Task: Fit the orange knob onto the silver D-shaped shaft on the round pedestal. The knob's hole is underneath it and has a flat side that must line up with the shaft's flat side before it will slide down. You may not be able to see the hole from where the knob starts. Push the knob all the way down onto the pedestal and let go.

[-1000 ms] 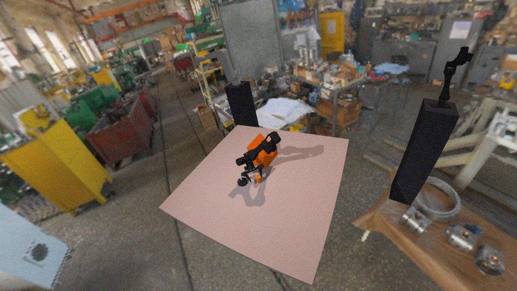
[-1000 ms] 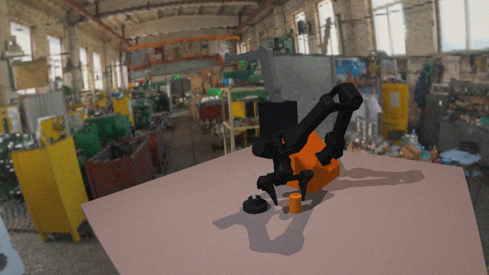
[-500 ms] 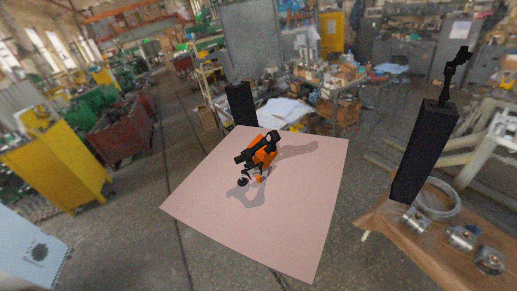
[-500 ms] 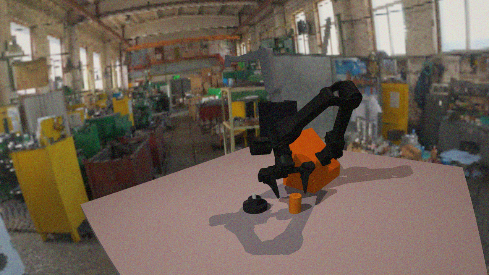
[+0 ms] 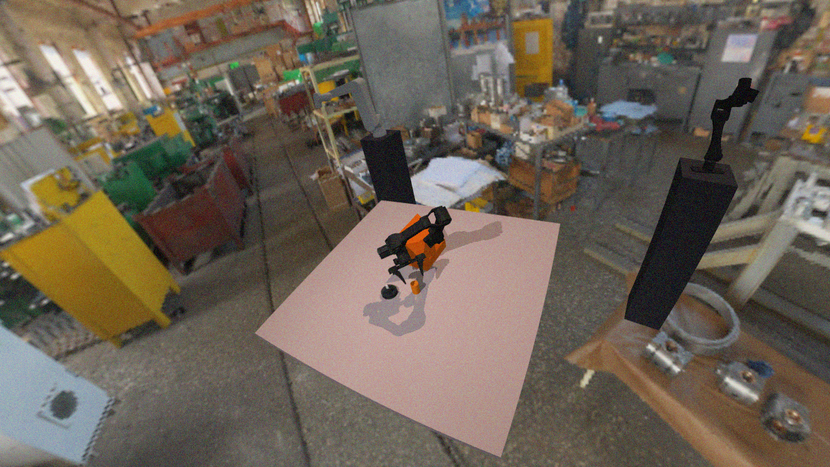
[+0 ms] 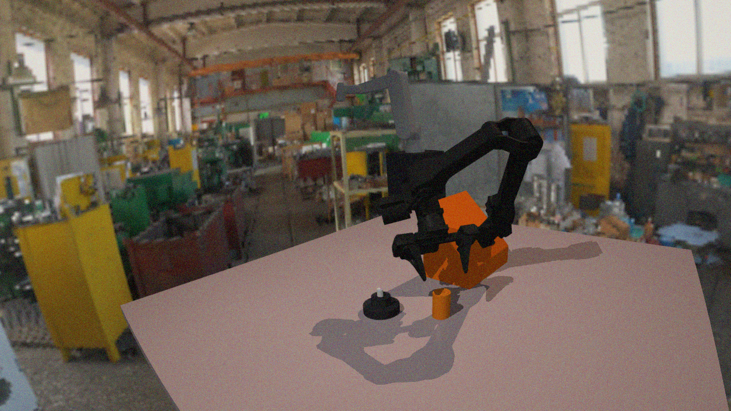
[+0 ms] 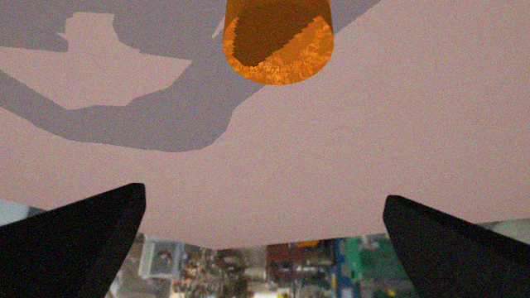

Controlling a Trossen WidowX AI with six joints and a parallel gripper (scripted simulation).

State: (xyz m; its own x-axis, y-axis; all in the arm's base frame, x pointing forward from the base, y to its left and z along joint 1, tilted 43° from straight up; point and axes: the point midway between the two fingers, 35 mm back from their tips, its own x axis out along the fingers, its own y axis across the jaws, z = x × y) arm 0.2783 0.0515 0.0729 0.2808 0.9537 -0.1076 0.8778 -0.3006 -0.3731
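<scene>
The orange knob is 70 mm below my gripper tip, 20 mm to the right of it and 10 mm behind it. From my gripper tip the other things lie so: black round pedestal (140 mm to the right, 80 mm below, 60 mm ahead).
</scene>
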